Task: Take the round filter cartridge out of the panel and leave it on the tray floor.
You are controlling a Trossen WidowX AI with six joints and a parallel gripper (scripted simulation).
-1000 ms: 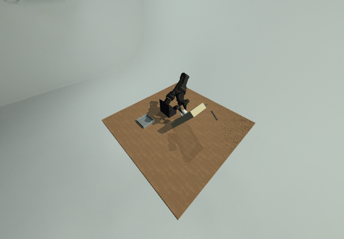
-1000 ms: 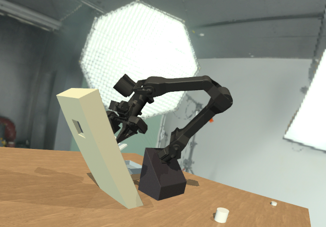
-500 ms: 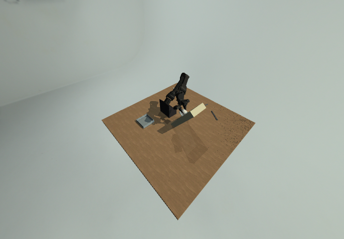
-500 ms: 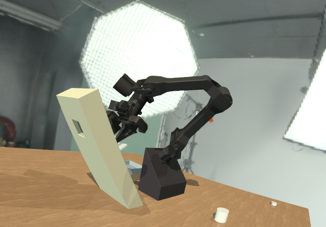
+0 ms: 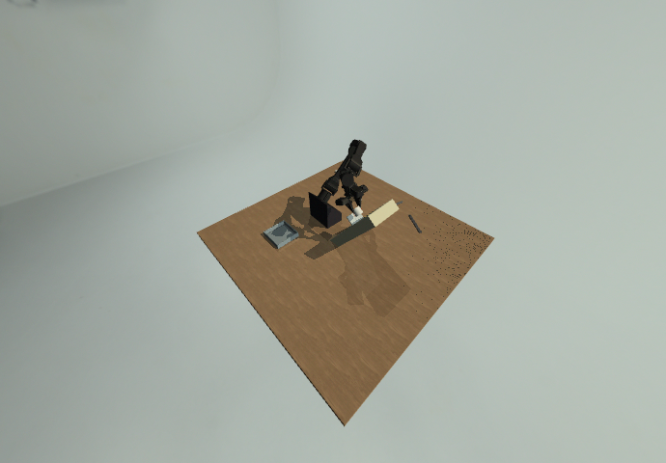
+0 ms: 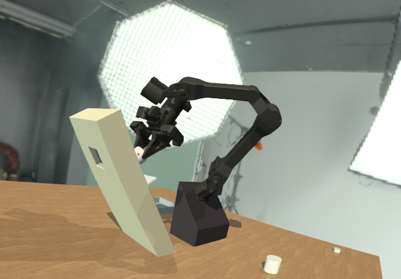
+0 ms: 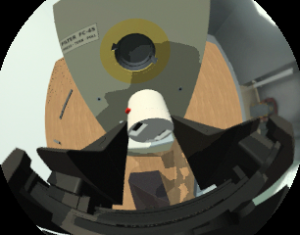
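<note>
The grey-blue tray is 340 mm behind my gripper tip, 290 mm to the right of it and 250 mm below it. Also, from my gripper tip: spare white cylinder: 320 mm to the left, 290 mm behind, 240 mm below; round grey filter cartridge: right at my gripper tip.
</note>
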